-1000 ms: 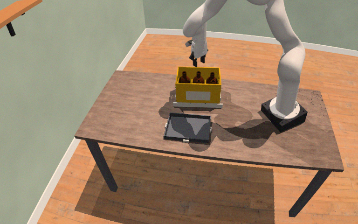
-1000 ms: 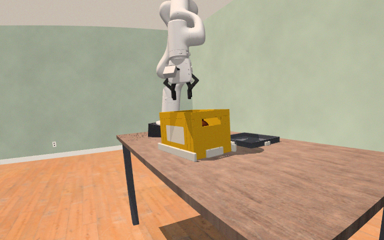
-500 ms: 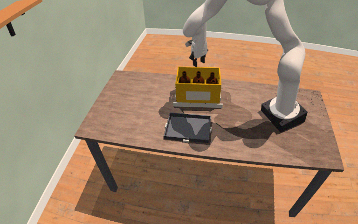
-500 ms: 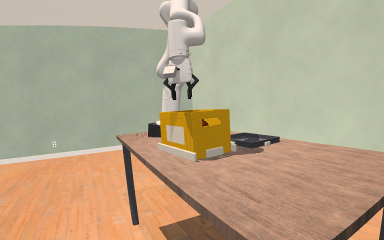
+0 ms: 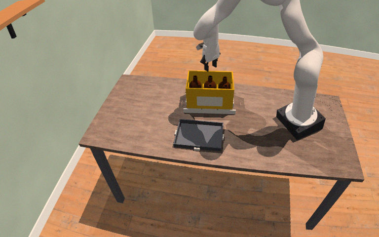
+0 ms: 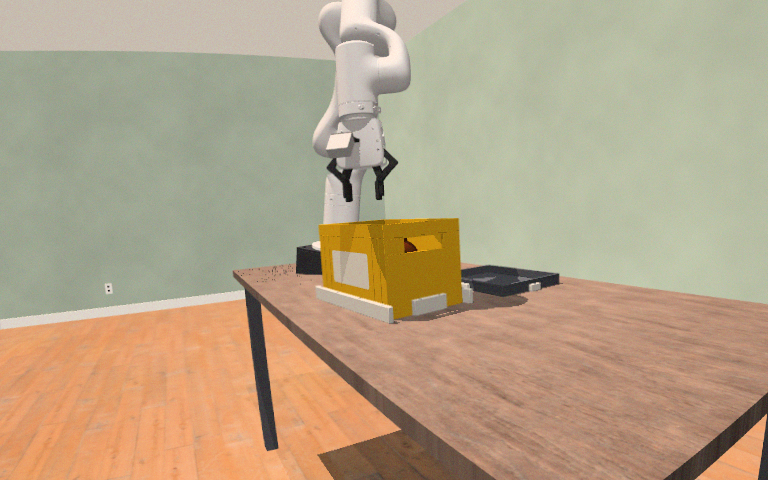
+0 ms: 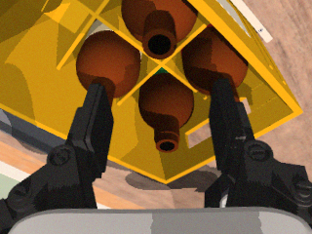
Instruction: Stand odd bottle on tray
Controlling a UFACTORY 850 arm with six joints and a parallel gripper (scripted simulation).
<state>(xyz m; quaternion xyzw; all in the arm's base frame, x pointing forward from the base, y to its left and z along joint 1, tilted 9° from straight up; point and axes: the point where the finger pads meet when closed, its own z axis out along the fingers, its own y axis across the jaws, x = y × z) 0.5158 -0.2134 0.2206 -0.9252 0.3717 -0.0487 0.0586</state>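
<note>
The yellow crate lies 50 mm to the left of my hand and 160 mm below it. Also, from my hand: dark tray 40 mm ahead, 330 mm to the left, 230 mm below.
</note>
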